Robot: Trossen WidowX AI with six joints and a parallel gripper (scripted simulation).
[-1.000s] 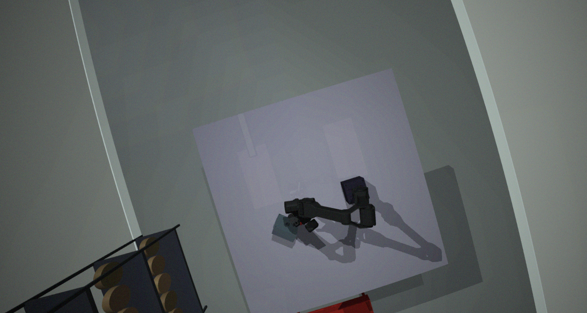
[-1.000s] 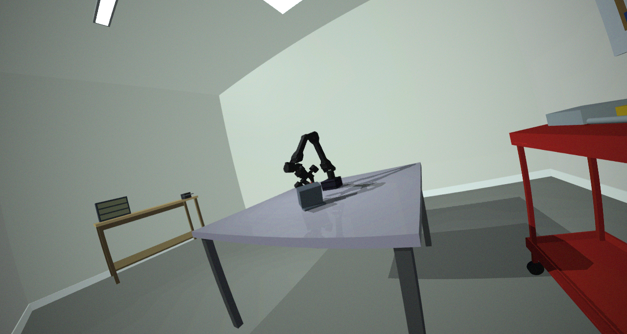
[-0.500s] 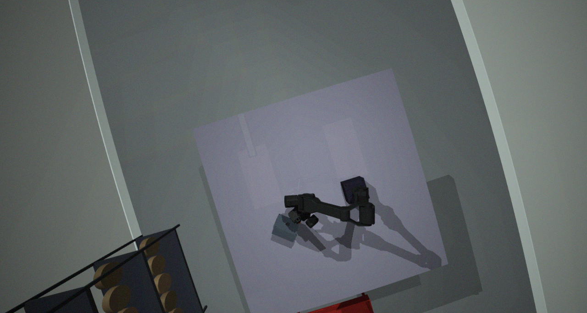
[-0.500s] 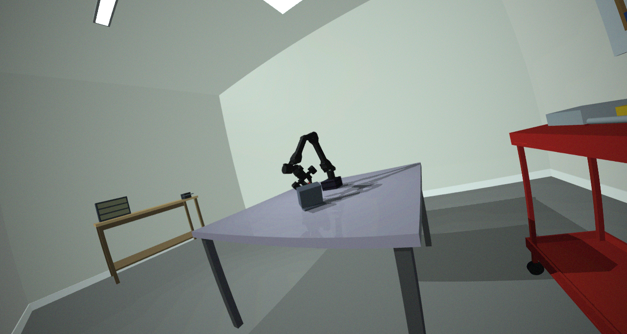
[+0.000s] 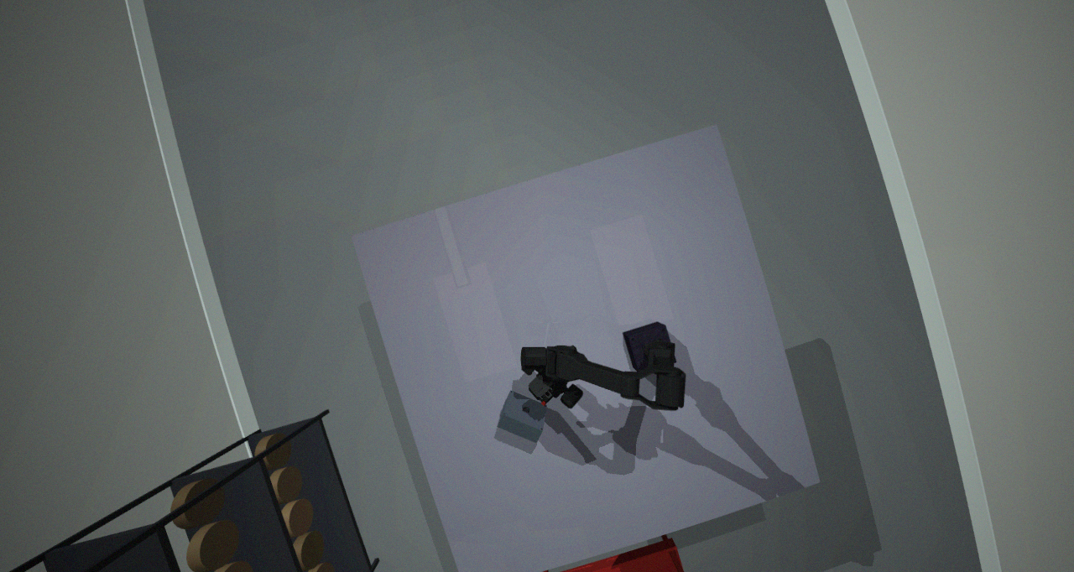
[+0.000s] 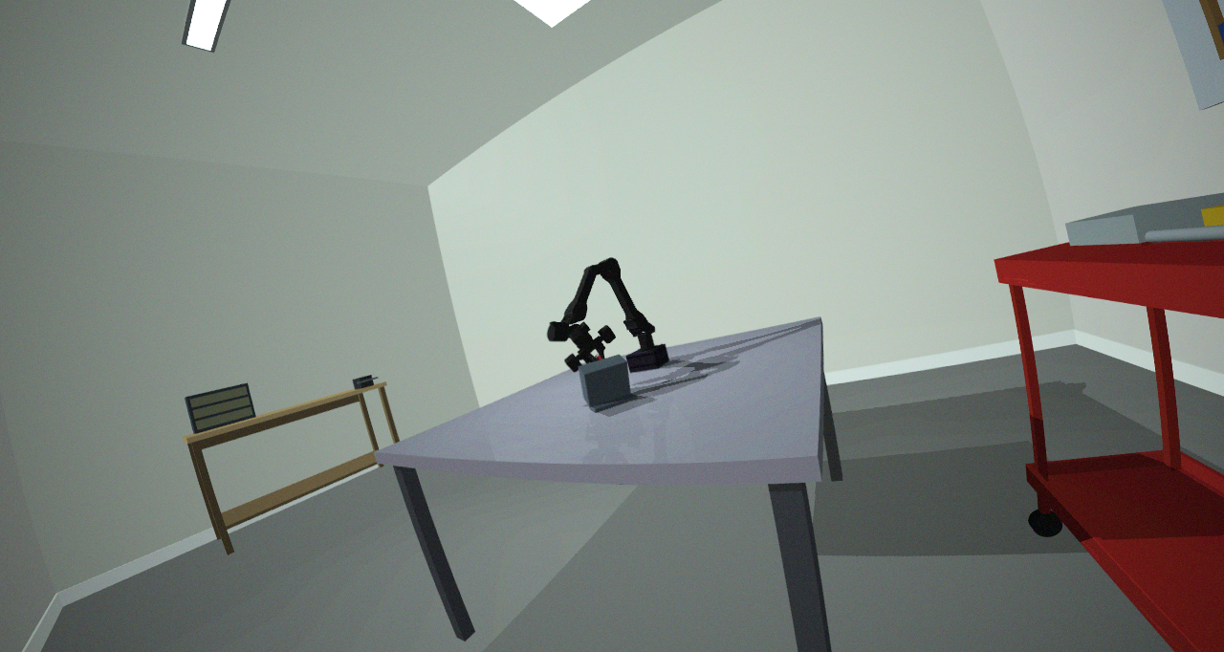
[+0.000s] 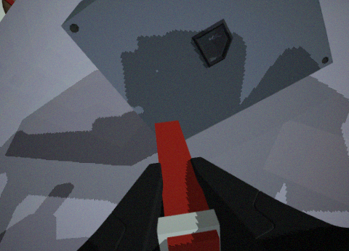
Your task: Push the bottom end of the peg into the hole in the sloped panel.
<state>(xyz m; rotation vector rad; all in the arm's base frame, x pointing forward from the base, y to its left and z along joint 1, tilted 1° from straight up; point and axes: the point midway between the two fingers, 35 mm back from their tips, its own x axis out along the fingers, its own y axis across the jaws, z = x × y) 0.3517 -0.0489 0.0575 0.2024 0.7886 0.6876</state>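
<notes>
Now: the panel block 100 mm ahead of my gripper tip, 40 mm to the left of it and 40 mm below it. Also, from my gripper tip: red square-sided peg: 10 mm to the right, 10 mm behind, 10 mm above.
</notes>
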